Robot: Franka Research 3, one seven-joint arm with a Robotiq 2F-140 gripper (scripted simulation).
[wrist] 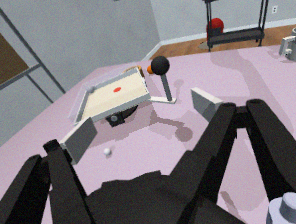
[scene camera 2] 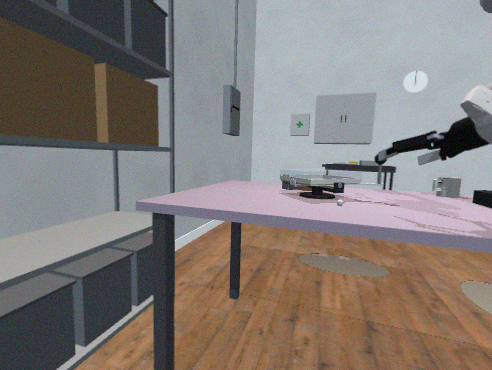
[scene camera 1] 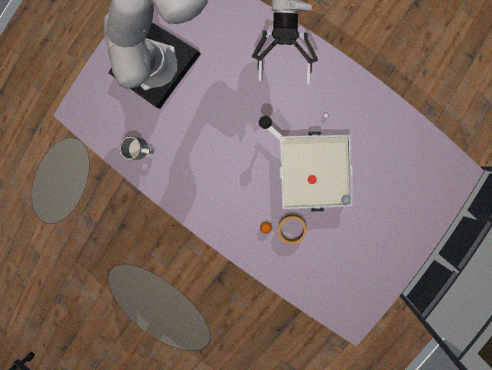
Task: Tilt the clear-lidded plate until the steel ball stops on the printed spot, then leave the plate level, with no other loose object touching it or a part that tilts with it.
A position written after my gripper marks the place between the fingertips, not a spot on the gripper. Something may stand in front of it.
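There's a plate that I can see in scene camera 1 (scene camera 1: 316,170), and the wrist view has the plate as well (wrist: 123,88). As for my gripper (scene camera 2: 399,158), you'd also find it in scene camera 1 (scene camera 1: 284,81) and in the wrist view (wrist: 141,112).
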